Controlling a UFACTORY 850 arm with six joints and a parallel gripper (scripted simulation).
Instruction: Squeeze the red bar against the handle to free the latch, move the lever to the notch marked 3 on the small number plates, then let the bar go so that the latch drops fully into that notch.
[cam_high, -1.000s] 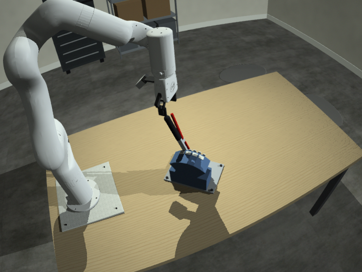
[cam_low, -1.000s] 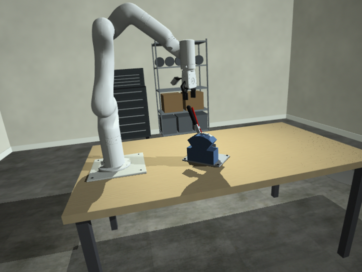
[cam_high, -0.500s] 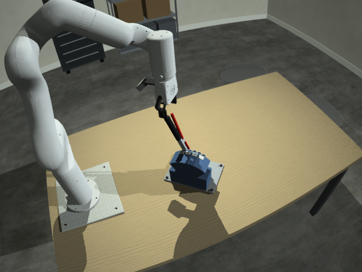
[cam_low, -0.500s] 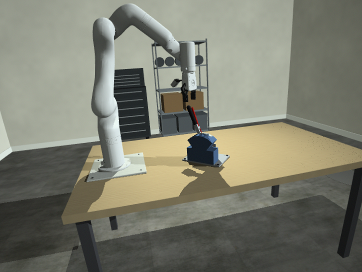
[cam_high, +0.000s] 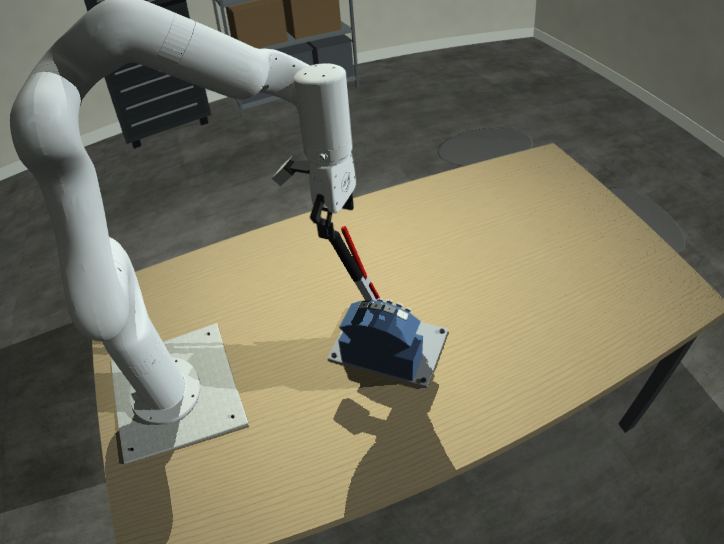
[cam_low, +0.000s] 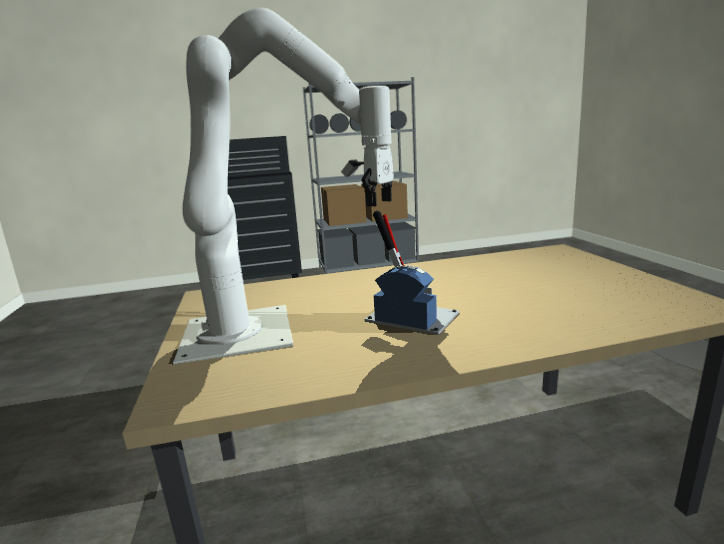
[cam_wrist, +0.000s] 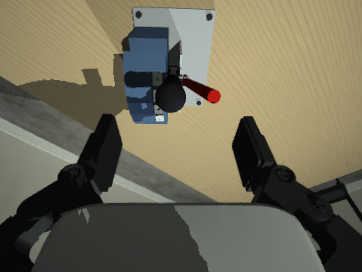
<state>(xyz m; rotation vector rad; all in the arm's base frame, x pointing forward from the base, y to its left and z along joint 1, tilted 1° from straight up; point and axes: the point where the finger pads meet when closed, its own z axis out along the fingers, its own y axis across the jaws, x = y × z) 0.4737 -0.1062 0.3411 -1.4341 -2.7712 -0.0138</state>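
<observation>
Now: the red bar 40 mm ahead of my hand, 30 mm to the right of it and 170 mm below it.
</observation>
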